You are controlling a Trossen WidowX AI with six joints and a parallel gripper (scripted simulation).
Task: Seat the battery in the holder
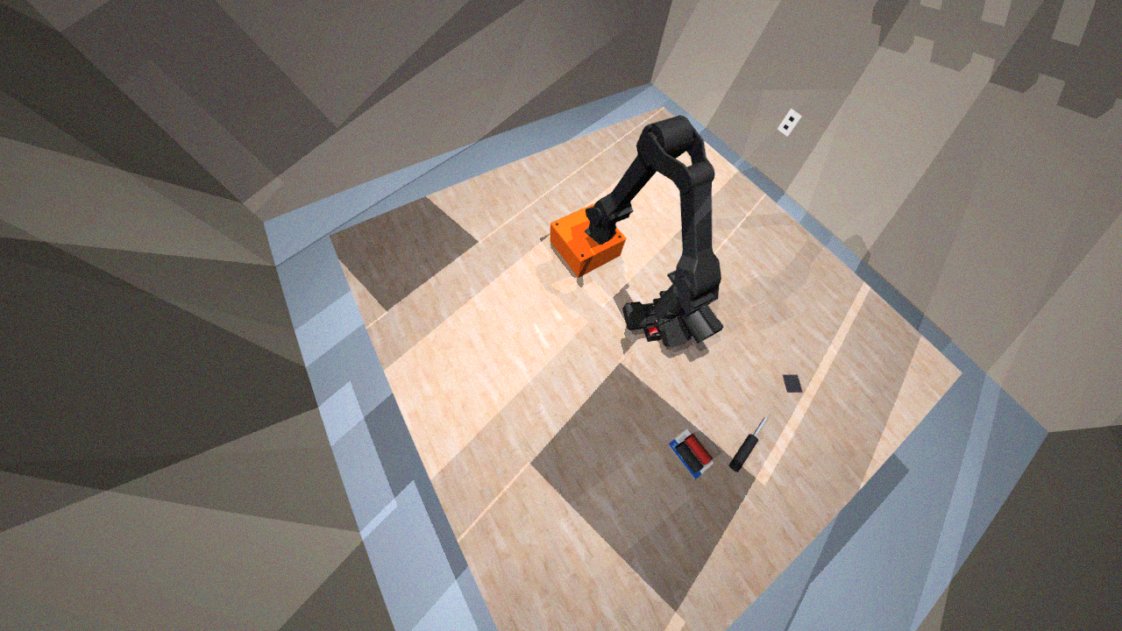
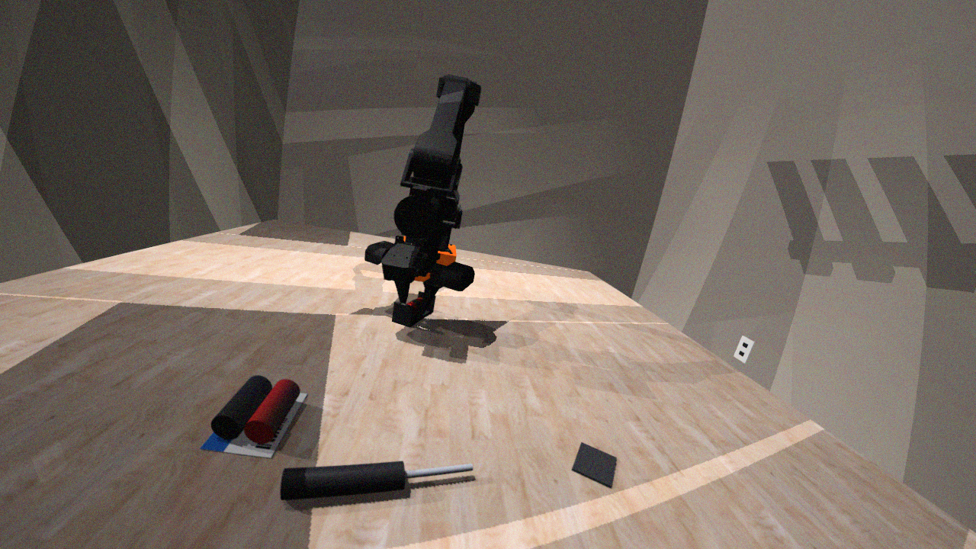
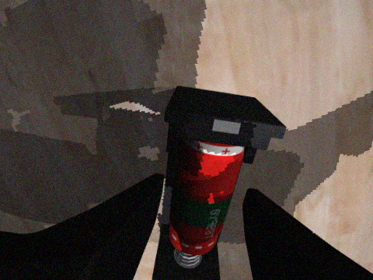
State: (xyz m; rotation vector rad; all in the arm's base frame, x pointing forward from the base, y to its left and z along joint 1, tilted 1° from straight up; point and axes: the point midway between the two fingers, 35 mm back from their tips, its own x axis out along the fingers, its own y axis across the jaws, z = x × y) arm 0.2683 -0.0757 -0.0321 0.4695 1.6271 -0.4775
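My gripper tip is now right at the battery. Round my gripper tip: black-handled screwdriver 35 cm ahead, 5 cm to the right, 1 cm below; card 27 cm ahead, 17 cm to the right, 1 cm below.
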